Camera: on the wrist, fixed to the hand. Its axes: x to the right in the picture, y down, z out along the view.
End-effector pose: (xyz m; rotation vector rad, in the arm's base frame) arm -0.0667 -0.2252 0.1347 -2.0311 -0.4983 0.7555
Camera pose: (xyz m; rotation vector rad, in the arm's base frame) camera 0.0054 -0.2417 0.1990 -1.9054 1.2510 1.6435
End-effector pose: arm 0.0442 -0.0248 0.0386 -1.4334 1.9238 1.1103
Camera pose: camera 0.0830 -0.1133 0.0551 -0.4902 -2.7447 -1.2904
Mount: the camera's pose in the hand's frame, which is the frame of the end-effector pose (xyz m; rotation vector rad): 0.0224 -0.0416 -0.0859 0.1964 -0.0910 1.5526
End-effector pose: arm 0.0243 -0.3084 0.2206 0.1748 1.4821 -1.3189
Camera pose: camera -0.0649 -0.2688 0.2111 1.1058 0.6868 -0.1540
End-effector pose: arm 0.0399 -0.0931 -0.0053 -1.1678 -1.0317 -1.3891
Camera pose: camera -0.0128 -0.1754 0.0022 -1.3384 -0.0775 0.0042
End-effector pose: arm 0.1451 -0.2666 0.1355 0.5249 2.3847 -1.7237
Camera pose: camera 0.1160 -0.1930 0.1933 1.6235 0.9470 -1.0558
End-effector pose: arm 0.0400 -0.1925 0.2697 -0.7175 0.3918 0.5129
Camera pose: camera 0.0676 -0.2727 0.2206 -0.0586 0.8736 1.9199
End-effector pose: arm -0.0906 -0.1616 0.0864 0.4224 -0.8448 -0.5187
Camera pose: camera -0.0212 -0.1953 0.0259 -0.1598 -1.0560 0.9904
